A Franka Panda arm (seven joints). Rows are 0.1 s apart.
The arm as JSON. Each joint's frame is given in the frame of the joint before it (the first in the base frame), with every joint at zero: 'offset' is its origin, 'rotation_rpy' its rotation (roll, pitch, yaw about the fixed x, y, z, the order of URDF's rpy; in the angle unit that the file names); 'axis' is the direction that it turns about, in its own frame. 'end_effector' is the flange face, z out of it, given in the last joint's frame.
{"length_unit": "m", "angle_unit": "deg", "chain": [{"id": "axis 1", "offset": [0.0, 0.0, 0.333], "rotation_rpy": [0.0, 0.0, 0.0], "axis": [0.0, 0.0, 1.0]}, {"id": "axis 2", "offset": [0.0, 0.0, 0.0], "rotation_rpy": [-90.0, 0.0, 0.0], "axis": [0.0, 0.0, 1.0]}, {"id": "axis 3", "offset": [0.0, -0.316, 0.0], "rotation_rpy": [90.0, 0.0, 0.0], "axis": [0.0, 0.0, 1.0]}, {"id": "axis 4", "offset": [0.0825, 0.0, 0.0], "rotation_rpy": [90.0, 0.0, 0.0], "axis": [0.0, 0.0, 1.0]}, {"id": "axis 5", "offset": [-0.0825, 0.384, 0.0], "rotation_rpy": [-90.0, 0.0, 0.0], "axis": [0.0, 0.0, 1.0]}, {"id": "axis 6", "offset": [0.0, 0.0, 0.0], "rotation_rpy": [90.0, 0.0, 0.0], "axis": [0.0, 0.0, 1.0]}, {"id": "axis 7", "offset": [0.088, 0.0, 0.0], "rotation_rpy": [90.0, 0.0, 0.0], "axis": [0.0, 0.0, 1.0]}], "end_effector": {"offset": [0.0, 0.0, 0.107], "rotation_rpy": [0.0, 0.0, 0.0]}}
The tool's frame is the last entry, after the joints.
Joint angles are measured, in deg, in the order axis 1, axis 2, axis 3, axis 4, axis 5, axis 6, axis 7. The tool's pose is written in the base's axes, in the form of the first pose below.
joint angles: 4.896, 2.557, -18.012, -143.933, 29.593, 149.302, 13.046
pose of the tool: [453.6 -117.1 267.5 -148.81 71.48 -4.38]
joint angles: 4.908, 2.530, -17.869, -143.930, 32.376, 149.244, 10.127
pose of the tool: [453.2 -116.6 267.3 -147.95 69.99 -4.87]
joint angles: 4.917, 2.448, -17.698, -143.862, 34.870, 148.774, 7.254
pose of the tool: [453.0 -115.1 267.5 -147.26 68.12 -5.02]
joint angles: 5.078, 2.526, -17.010, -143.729, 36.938, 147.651, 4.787
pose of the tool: [453.8 -107.1 265.9 -147.01 65.34 -4.00]
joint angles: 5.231, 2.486, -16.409, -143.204, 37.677, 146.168, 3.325
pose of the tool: [456.8 -99.4 267.5 -147.17 62.46 -2.99]
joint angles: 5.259, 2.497, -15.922, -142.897, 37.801, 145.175, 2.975
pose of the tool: [458.5 -93.9 268.1 -147.27 61.02 -2.03]
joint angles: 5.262, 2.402, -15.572, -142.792, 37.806, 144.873, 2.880
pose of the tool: [459.5 -90.7 269.1 -147.38 60.27 -1.82]
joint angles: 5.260, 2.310, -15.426, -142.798, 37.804, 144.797, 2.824
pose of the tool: [459.7 -89.4 269.7 -147.44 59.95 -1.80]
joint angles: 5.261, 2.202, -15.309, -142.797, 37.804, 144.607, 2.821
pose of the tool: [459.8 -88.1 270.3 -147.42 59.68 -1.65]
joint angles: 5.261, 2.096, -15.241, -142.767, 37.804, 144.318, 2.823
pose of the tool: [459.8 -87.1 271.0 -147.35 59.44 -1.42]
